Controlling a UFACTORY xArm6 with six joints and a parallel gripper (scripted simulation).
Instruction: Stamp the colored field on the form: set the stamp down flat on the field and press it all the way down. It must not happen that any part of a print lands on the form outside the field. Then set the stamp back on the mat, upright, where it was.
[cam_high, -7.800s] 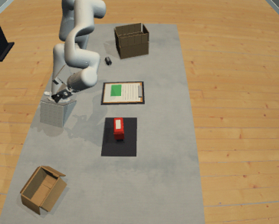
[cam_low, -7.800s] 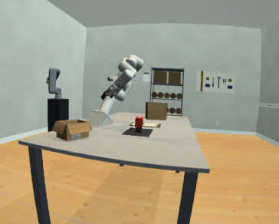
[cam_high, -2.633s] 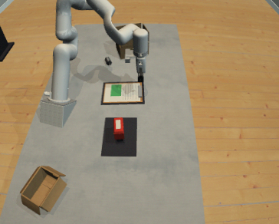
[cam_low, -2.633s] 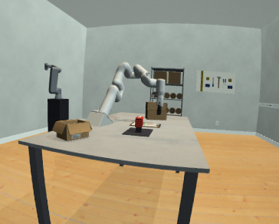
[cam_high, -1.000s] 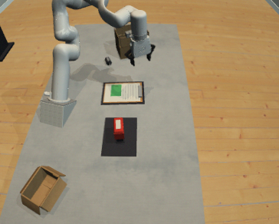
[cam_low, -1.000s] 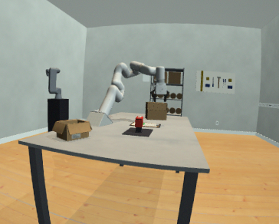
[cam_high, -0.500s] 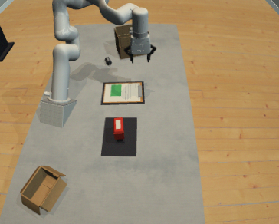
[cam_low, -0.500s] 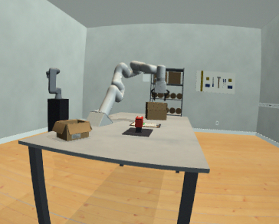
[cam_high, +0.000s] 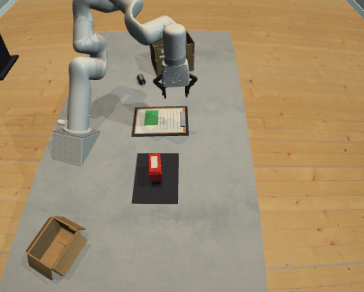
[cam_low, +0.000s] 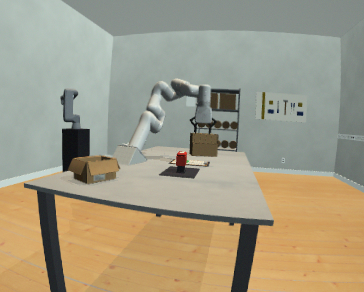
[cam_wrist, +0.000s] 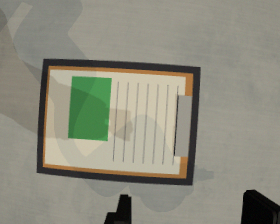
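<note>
Right now my hand is 250 mm to the left of the red stamp, 150 mm above it and 70 mm past it. From my hand the other things lie so: dark mat 250 mm to the right, 200 mm below, 70 mm behind; black object 320 mm to the left, 190 mm below, 190 mm behind.
</note>
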